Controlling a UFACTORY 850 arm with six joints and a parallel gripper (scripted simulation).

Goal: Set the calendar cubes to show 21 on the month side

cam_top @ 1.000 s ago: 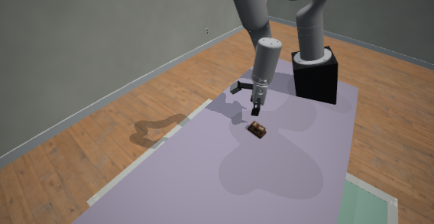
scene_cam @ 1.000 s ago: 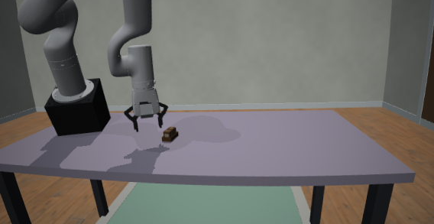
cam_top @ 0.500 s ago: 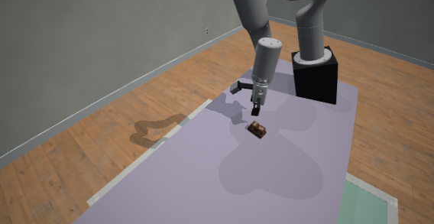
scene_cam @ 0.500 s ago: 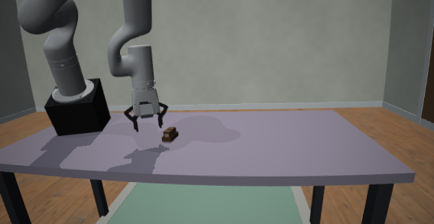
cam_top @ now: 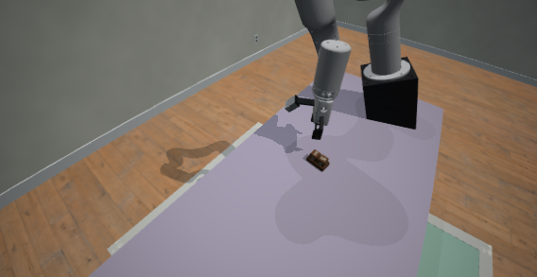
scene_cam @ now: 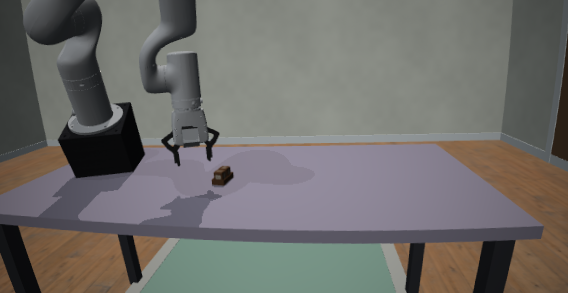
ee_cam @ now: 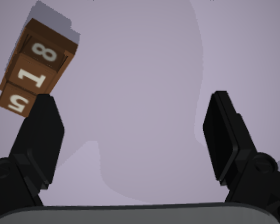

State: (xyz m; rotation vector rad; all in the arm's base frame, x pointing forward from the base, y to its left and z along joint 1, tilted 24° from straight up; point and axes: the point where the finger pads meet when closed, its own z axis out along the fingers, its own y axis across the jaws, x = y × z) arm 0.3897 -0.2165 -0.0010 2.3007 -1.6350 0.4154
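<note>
Now: hand 7 cm short of the brown cube, 3 cm to the right of it and 7 cm above it. From my hand the other things lie so: digit cube (8 cm ahead, 6 cm to the left, 7 cm below); then brown tray (7 cm ahead, 5 cm to the left, 8 cm below).
</note>
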